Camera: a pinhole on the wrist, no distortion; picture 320 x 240 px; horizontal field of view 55.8 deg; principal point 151.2 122.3 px. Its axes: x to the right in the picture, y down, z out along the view. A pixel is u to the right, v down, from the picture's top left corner.
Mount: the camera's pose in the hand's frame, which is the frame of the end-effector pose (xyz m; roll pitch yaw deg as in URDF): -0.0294 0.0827 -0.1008 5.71 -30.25 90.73
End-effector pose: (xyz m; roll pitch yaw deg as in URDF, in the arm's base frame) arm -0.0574 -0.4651 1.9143 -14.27 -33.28 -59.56
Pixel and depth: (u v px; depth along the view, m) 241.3 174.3 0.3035
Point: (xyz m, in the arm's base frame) -0.0853 -0.3041 2.0558
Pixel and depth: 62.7 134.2 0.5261
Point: -0.3545 -0.4275 2.2065
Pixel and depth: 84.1 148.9 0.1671
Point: -0.1004 -0.4443 1.9276
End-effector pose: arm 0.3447 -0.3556 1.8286 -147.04 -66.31 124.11
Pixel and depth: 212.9 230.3 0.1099
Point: 0.3688 -0.3324 1.7638
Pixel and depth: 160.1 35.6 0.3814
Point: 0.0830 -0.3226 1.8829
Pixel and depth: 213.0 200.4 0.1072
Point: 0.3701 -0.3284 1.7749
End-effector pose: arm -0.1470 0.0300 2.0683 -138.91 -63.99 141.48
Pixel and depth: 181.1 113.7 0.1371
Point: -0.1651 0.0498 2.0430
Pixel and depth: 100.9 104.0 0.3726
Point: -0.3345 -0.1273 2.0814
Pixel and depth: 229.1 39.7 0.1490
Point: -0.1963 0.0753 2.0652
